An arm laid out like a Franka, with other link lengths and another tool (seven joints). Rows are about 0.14 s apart.
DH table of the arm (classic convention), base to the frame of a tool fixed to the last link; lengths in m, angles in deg. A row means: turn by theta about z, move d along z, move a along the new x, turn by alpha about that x. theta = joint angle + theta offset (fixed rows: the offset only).
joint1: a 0  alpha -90  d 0.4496  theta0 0
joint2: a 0  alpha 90  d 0  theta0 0
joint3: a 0.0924  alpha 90  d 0.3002  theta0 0
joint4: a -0.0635  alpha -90  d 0  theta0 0
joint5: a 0  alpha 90  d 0.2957  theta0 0
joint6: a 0.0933  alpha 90  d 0  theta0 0
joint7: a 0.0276  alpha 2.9  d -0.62  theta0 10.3
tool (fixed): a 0  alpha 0  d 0.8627  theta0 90
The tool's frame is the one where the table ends.
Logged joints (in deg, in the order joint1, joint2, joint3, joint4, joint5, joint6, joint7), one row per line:
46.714, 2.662, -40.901, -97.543, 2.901, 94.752, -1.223
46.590, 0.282, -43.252, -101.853, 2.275, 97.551, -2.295
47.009, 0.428, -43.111, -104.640, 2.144, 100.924, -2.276
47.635, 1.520, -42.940, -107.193, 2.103, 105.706, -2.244
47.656, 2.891, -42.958, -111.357, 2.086, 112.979, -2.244
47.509, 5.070, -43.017, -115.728, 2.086, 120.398, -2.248
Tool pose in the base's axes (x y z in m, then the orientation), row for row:
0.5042, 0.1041, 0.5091, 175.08, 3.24, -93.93
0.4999, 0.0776, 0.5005, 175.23, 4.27, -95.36
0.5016, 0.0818, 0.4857, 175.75, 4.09, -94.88
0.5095, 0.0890, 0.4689, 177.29, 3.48, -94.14
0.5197, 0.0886, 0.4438, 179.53, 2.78, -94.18
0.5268, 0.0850, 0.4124, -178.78, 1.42, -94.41
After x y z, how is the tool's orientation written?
As angles about the fixed x, y, z axes (roll, pitch, yaw), in degrees.
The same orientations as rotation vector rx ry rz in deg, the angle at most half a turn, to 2 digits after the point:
122.17, -130.53, -9.06
121.17, -132.66, -10.04
-121.67, 132.14, 9.25
-122.13, 131.10, 6.81
-121.37, 130.54, 3.48
-121.00, 130.73, 0.11

